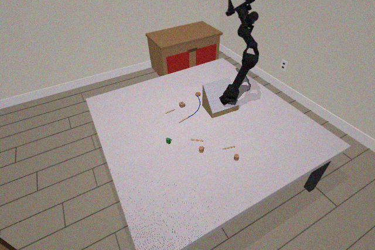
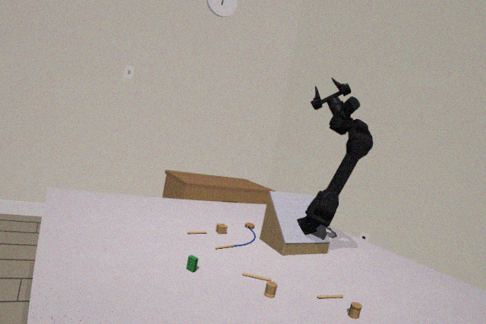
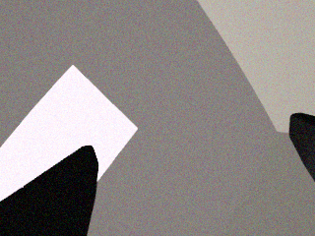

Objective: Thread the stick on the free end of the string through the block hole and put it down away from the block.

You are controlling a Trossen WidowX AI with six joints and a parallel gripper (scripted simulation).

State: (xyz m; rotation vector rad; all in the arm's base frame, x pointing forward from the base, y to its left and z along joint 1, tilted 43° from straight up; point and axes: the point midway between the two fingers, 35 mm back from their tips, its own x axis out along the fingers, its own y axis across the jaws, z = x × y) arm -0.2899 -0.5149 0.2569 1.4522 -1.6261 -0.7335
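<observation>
My gripper tip is 440 mm short of the wooden block, 30 mm to the right of it and 680 mm above it. Also, from my gripper tip: green cube: 690 mm ahead, 290 mm to the left, 670 mm below; round wooden button: 260 mm ahead, 20 mm to the right, 680 mm below.
</observation>
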